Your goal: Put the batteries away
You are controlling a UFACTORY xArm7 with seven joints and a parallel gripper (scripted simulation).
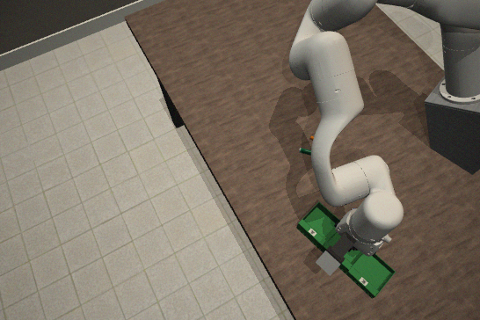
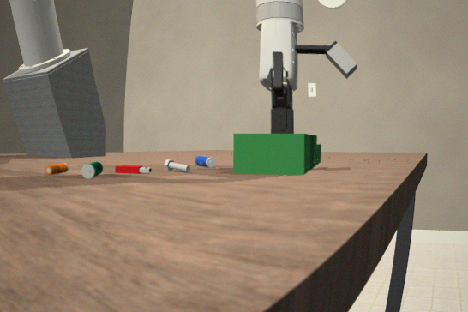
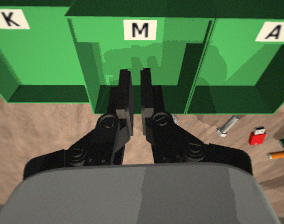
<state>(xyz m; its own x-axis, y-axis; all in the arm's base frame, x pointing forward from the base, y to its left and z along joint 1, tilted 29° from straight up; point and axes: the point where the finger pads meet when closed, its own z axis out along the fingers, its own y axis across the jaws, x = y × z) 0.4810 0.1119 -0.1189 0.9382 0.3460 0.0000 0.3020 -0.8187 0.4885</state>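
The green three-compartment bin lies 4 cm below my hand and 1 cm ahead of it. The rest, counted from my hand: white bolt (15 cm to the right, 8 cm behind, 6 cm below); red usb stick (21 cm to the right, 9 cm behind, 6 cm below); blue battery (10 cm behind, 6 cm to the right, 6 cm below).
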